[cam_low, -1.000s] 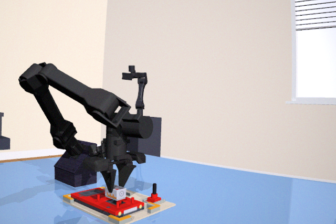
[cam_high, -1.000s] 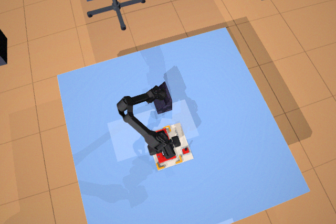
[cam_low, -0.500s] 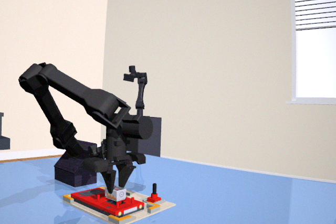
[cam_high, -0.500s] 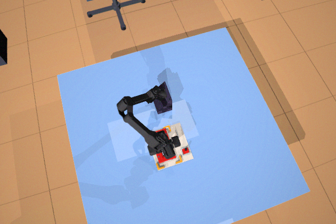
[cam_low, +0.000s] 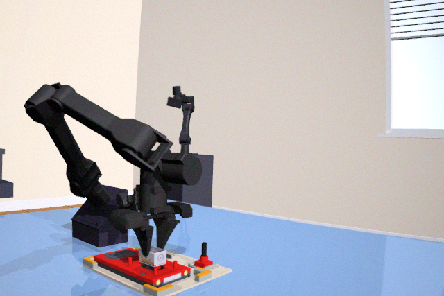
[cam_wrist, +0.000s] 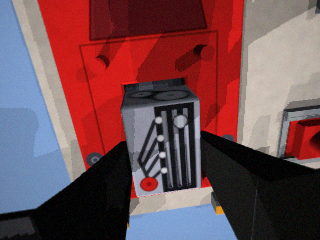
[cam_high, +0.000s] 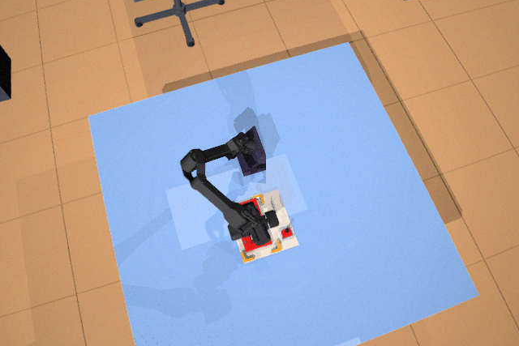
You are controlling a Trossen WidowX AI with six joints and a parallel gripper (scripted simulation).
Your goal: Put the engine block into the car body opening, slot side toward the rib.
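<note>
Right now my gripper tip is 3 cm short of the dark peg, 13 cm to the right of it and 2 cm above it. Also, from my gripper tip: grey engine block (1 cm below).
</note>
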